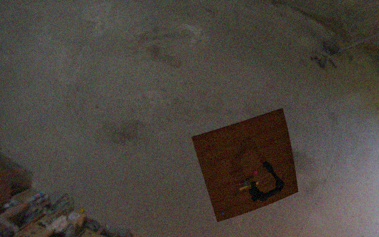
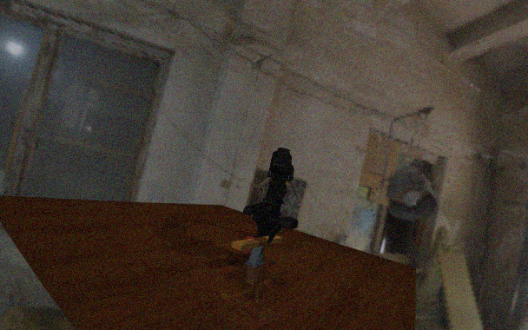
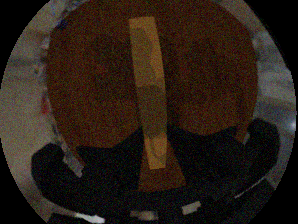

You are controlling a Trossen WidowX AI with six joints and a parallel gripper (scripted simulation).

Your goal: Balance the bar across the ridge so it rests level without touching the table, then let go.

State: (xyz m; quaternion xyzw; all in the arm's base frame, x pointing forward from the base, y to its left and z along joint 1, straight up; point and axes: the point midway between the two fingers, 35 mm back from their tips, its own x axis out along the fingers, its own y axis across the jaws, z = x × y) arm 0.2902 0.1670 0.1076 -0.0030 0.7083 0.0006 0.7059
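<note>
The flat yellow bar lies 3 cm ahead of my gripper tip. The rest, counted from my gripper tip: small red block: 12 cm behind, 11 cm to the right, 6 cm below; then tiny purple thing: 45 cm ahead, 33 cm to the left, 6 cm below.
</note>
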